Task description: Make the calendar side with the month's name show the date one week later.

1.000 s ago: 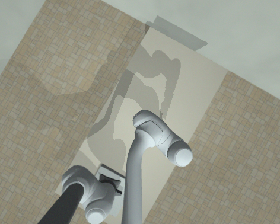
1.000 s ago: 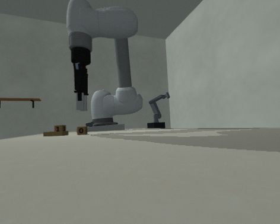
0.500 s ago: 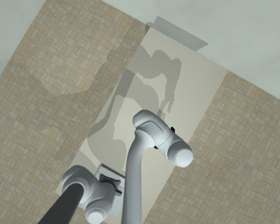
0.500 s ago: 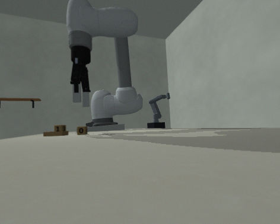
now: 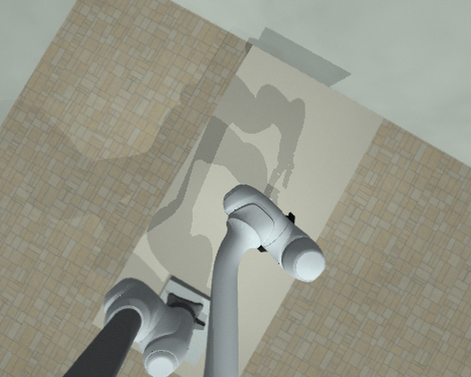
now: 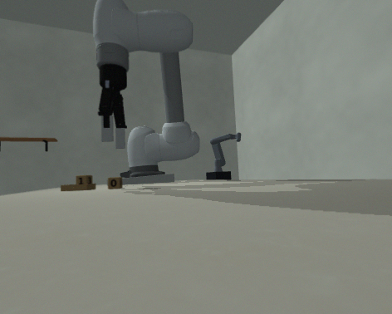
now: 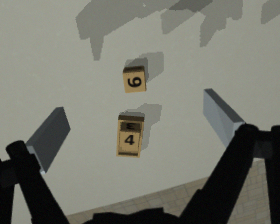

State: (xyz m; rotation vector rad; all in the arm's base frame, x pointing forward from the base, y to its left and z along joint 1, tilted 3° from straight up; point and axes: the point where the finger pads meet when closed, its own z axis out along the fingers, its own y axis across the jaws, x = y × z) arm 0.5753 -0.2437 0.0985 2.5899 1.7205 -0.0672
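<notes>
Now: hand 12 cm above the wooden cube. Also, from my hand: tray 7 cm behind, 9 cm to the right, 12 cm below.
</notes>
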